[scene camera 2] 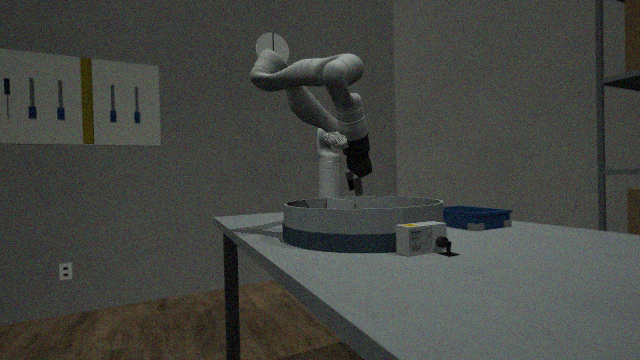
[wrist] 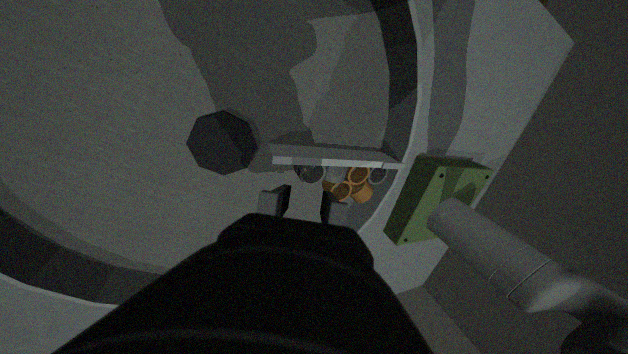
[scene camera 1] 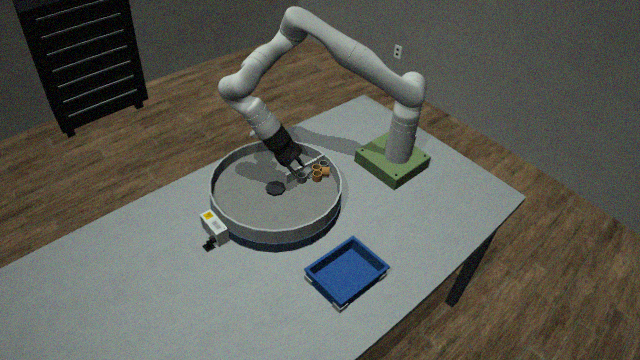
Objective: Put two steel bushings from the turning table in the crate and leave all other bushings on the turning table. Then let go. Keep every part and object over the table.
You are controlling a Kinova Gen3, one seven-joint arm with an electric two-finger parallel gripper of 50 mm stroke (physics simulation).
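Frame: origin at the arm's base, x right, y up, z back, level; metres.
Where they show: gripper, between the fingertips: (scene camera 2: 355,191) (wrist: 305,199) (scene camera 1: 299,170); arm's base, origin of its link: (wrist: 442,214) (scene camera 1: 397,155).
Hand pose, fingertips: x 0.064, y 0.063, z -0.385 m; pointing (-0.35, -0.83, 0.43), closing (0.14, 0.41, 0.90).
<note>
Each offset is from my fingertips to the top centre of the thing. "pt": to the spot under its first point.
The turning table (scene camera 1: 280,237) (scene camera 2: 340,221) (wrist: 125,100) holds grey steel and orange-brown bushings beside its white divider @[pt dz +0.077, dx +0.035, dy -0.024 m] (scene camera 1: 312,161) (wrist: 345,163). An upright steel bushing @[dz +0.019, dx +0.011, dy -0.038 m] (scene camera 1: 302,177) (wrist: 310,173) is nearest the hub. A steel bushing @[dz +0.050, dx +0.017, dy -0.031 m] (wrist: 335,173) lies beside it. Another steel bushing @[dz +0.114, dx +0.021, dy -0.038 m] (scene camera 1: 324,163) (wrist: 377,175) is near the outer wall. Copper-coloured bushings @[dz +0.066, dx -0.010, dy -0.038 m] (scene camera 1: 317,176) (wrist: 342,191) cluster between and in front. My gripper (scene camera 1: 299,170) (scene camera 2: 355,190) (wrist: 305,199) is open and empty, tilted, above the table near the hub-side steel bushing. The blue crate @[dz -0.069, dx -0.348, dy -0.066 m] (scene camera 1: 371,252) (scene camera 2: 475,218) is empty in scene camera 1.
A dark hub @[dz -0.075, dx +0.021, dy -0.055 m] (scene camera 1: 275,188) (wrist: 222,142) sits at the turning table's middle. A high wall rings the turning table. A white control box @[pt dz -0.314, dx -0.030, dy -0.058 m] (scene camera 1: 215,228) (scene camera 2: 420,239) stands against its outside. The green base block (scene camera 1: 392,172) (wrist: 415,200) carries the arm.
</note>
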